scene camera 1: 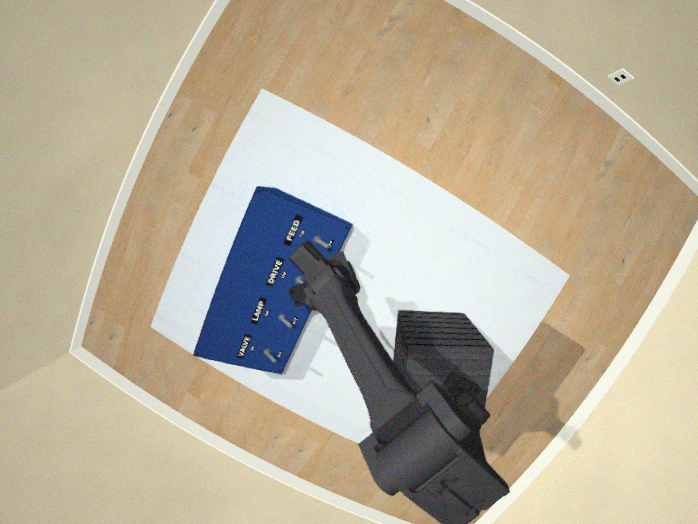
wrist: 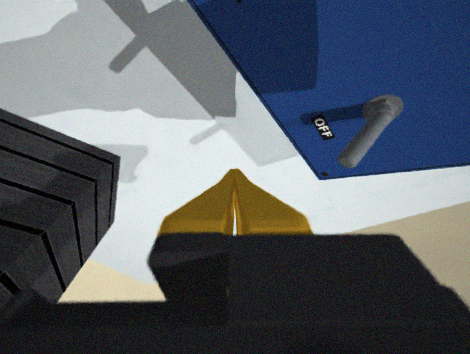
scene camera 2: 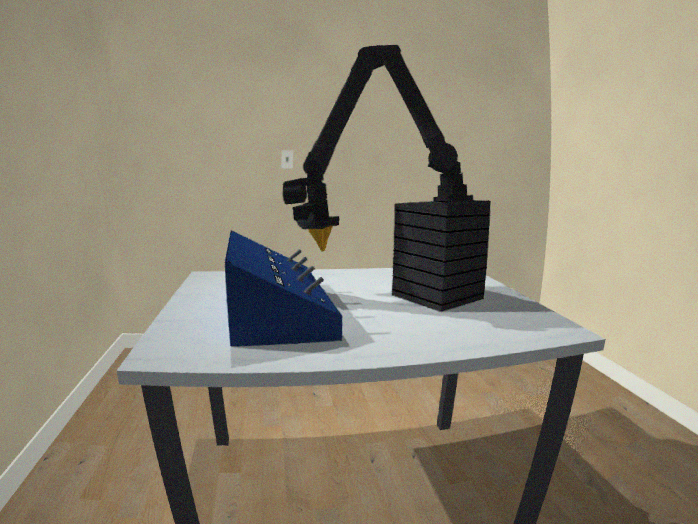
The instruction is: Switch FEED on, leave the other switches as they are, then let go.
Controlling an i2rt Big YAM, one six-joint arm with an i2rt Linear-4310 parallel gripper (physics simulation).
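Seen in the pictures: gripper, between the fingertips: [wrist: 234, 176] [scene camera 2: 323, 251]; arm's base, origin of its link: [scene camera 1: 451, 399] [scene camera 2: 452, 201].
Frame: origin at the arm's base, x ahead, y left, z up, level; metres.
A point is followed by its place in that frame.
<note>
A blue sloped switch box [scene camera 1: 236, 270] @[x 0.606, y 0.022, z -0.122 m] [scene camera 2: 281, 310] @[x 0.499, y 0.296, z -0.215 m] [wrist: 430, 60] @[x 0.489, y -0.116, z -0.188 m] carries levers labelled FEED, DRIVE, LAMP and VALVE. The FEED lever [scene camera 1: 322, 242] @[x 0.451, y -0.142, z -0.176 m] [wrist: 367, 135] @[x 0.450, y -0.135, z -0.176 m] leans toward its OFF label [wrist: 322, 127] @[x 0.432, y -0.140, z -0.218 m], like the LAMP lever [scene camera 1: 286, 320] @[x 0.433, y 0.095, z -0.180 m] and VALVE lever [scene camera 1: 271, 355] @[x 0.422, y 0.214, z -0.180 m]. The DRIVE lever [scene camera 1: 299, 279] @[x 0.457, y -0.023, z -0.189 m] is mostly hidden under the arm in the top view. My gripper [scene camera 2: 323, 249] @[x 0.366, y -0.110, z -0.165 m] [wrist: 234, 176] @[x 0.366, y -0.110, z -0.165 m] is shut and empty, with its yellow fingertips above the levers and touching none. In the wrist view, the FEED lever is right of the fingertips, with a gap.
A black ribbed pedestal [scene camera 1: 445, 338] @[x 0.074, y -0.105, z -0.077 m] [scene camera 2: 439, 253] @[x 0.078, y 0.104, z -0.135 m] [wrist: 55, 200] @[x 0.155, y -0.045, z -0.192 m] bears the arm and stands on the white table [scene camera 1: 394, 225] @[x 0.302, y -0.269, z -0.295 m] [scene camera 2: 394, 355] @[x 0.272, y 0.380, z -0.294 m], across from the box's lever side. The arm reaches over from it. The box's lower edge faces the pedestal.
</note>
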